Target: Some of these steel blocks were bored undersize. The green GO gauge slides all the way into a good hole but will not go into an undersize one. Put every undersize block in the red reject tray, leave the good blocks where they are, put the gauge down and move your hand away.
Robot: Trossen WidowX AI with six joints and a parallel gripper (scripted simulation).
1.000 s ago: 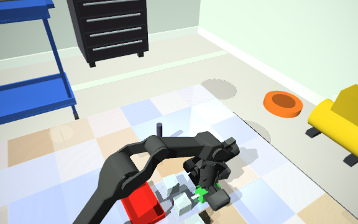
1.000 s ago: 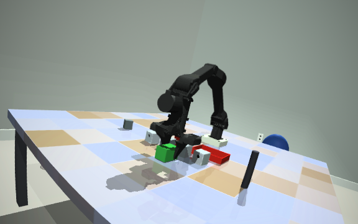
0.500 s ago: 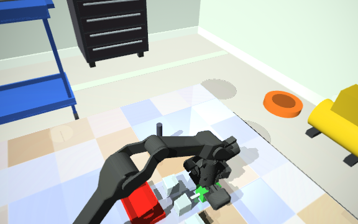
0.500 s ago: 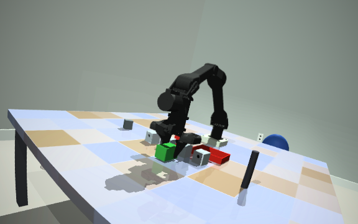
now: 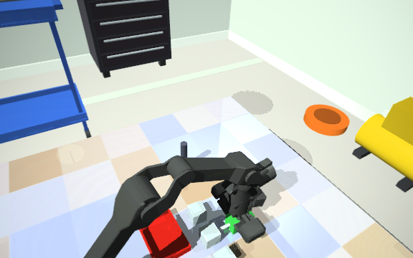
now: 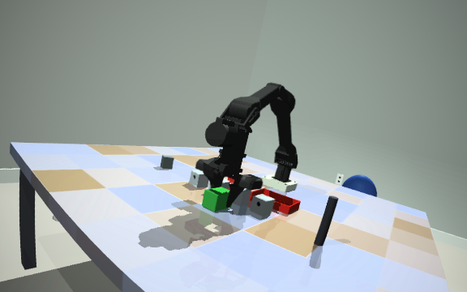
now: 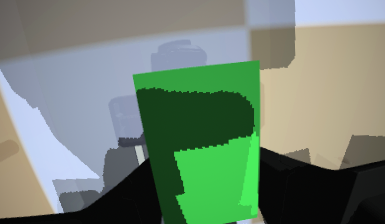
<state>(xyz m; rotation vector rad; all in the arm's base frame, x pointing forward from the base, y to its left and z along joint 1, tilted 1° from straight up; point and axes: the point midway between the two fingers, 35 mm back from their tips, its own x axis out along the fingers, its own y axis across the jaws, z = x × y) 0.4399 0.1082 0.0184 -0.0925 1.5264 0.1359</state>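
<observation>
Now: gripper tip 20 mm below the green GO gauge and 10 mm past it. Also, from my gripper tip: red reject tray 210 mm behind, 30 mm to the left.
</observation>
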